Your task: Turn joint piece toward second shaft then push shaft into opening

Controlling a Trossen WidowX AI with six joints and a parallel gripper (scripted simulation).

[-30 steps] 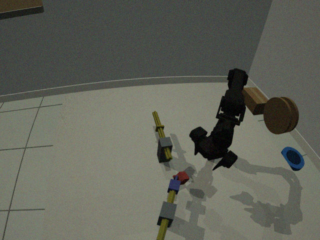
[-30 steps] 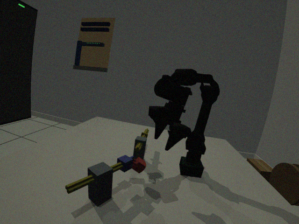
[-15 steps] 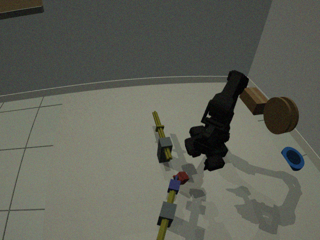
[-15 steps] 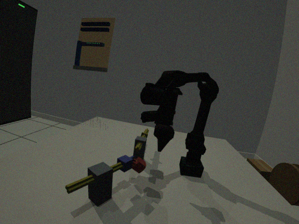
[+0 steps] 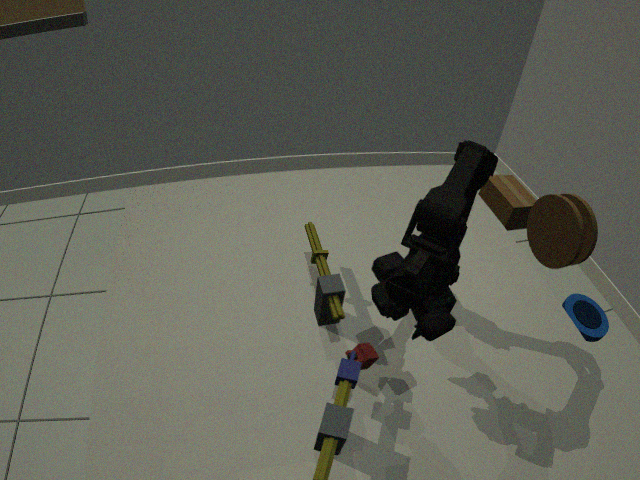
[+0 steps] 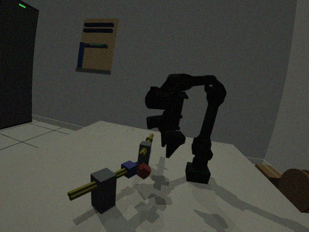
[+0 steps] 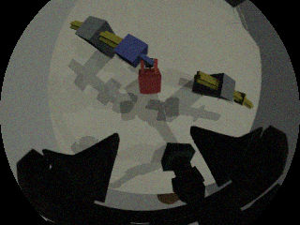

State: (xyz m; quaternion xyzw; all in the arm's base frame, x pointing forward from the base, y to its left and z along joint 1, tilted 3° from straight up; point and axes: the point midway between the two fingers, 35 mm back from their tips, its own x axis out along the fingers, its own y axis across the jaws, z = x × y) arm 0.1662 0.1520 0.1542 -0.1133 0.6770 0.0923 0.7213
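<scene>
Right now my gripper tip is 70 mm short of the red joint piece, 20 mm to the right of it and 90 mm above it.
</scene>
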